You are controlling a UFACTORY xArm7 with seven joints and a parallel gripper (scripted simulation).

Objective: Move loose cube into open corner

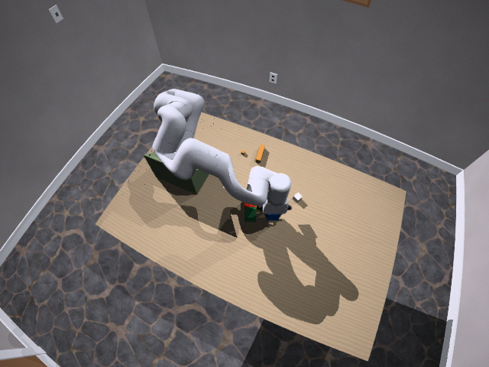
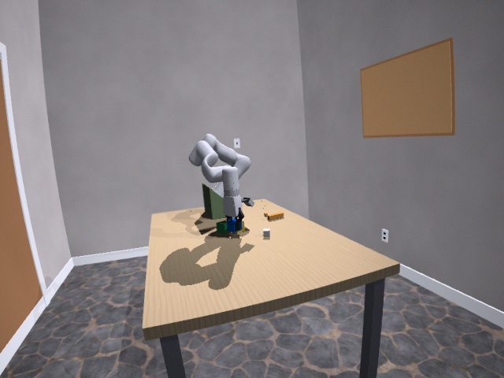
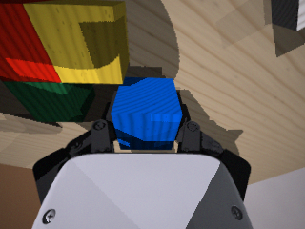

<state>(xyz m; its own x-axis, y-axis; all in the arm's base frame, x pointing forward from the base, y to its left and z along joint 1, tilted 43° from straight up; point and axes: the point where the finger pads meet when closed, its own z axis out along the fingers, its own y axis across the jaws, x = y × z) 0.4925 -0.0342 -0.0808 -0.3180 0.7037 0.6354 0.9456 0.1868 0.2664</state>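
Now: hand 60 mm past the yellow cube, 40 mm to the right of it and 30 mm above it. Also, from my hand: small white cube: 130 mm to the left, 90 mm ahead, 40 mm below; then blue cube: right at my hand; then green cube: 100 mm behind, 30 mm to the right, 30 mm below.
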